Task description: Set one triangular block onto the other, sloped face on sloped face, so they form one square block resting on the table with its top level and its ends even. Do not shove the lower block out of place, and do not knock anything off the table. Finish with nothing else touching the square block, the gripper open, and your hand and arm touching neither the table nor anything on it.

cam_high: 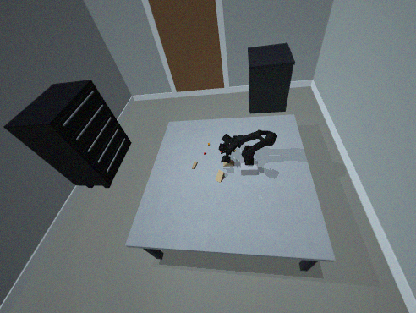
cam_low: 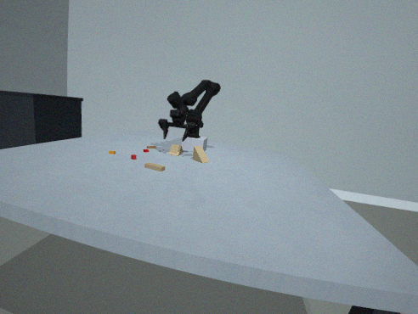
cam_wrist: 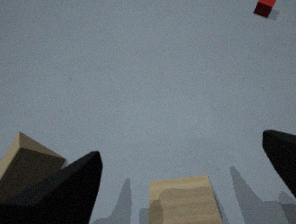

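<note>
The triangular block is 6 cm behind my gripper tip and 5 cm below it. From my gripper tip the other things lie so: small red block 16 cm ahead, 11 cm to the right, 7 cm below; orange block 23 cm to the right, 15 cm ahead, 7 cm below; flat tan block 23 cm ahead, 7 cm below, 3 cm to the left.
</note>
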